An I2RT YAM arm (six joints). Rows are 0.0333 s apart.
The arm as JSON. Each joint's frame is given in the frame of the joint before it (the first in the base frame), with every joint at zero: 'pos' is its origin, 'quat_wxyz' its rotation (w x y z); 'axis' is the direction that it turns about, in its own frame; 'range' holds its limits. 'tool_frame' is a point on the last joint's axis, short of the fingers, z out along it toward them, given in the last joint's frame.
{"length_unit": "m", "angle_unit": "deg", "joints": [
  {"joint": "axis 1", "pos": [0.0, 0.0, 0.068], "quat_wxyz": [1.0, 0.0, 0.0, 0.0], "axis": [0.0, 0.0, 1.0], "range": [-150.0, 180.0]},
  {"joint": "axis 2", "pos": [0.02, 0.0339, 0.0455], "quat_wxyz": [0.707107, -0.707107, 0.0, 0.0], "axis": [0.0, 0.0, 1.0], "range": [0.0, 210.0]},
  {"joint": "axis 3", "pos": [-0.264, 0.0, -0.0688], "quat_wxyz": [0.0, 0.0, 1.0, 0.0], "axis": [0.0, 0.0, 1.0], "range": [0.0, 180.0]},
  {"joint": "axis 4", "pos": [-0.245, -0.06, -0.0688], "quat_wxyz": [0.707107, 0.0, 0.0, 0.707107], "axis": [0.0, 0.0, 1.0], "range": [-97.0, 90.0]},
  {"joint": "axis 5", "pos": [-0.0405, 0.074, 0.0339], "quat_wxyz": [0.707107, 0.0, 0.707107, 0.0], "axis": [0.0, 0.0, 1.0], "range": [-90.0, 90.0]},
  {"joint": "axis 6", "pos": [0.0, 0.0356, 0.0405], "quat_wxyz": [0.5, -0.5, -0.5, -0.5], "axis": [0.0, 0.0, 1.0], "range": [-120.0, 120.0]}
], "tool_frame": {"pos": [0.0, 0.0, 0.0], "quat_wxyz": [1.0, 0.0, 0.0, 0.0]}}
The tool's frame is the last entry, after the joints.
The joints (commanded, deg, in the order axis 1, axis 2, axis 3, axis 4, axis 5, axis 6), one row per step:
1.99 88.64 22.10 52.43 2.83 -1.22
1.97 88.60 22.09 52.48 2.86 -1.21
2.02 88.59 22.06 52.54 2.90 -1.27
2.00 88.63 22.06 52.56 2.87 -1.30
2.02 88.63 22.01 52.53 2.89 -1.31
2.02 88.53 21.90 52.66 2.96 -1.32
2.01 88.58 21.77 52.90 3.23 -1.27
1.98 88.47 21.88 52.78 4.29 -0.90
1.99 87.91 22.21 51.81 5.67 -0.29
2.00 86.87 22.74 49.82 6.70 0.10
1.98 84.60 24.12 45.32 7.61 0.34
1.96 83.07 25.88 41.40 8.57 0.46
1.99 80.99 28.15 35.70 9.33 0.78
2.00 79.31 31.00 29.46 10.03 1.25
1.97 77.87 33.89 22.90 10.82 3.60
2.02 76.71 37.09 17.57 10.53 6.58
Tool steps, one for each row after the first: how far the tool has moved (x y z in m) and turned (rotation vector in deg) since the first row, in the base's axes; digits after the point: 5 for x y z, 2 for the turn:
-0.00004 -0.00012 0.00022 0.01 -0.08 -0.05
-0.00014 0.00009 0.00024 -0.06 -0.12 -0.03
-0.00011 0.00002 0.00010 -0.08 -0.10 -0.01
-0.00032 0.00009 -0.00018 -0.10 -0.02 -0.01
-0.00076 0.00004 0.00001 -0.12 -0.14 -0.07
-0.00114 -0.00019 -0.00035 -0.14 -0.20 -0.36
-0.00084 -0.00098 0.00042 -0.03 -0.32 -1.50
-0.00040 -0.00177 0.00260 0.22 -0.28 -2.98
-0.00004 -0.00235 0.00595 0.32 0.10 -4.06
0.00111 -0.00297 0.01426 0.26 0.92 -5.03
0.00397 -0.00356 0.02260 0.08 1.52 -6.01
0.00632 -0.00380 0.03321 0.07 2.82 -6.80
0.00958 -0.00406 0.04478 0.16 4.46 -7.59
0.01177 -0.00462 0.05560 1.93 6.45 -9.08
0.01491 -0.00408 0.06964 4.74 7.18 -9.69

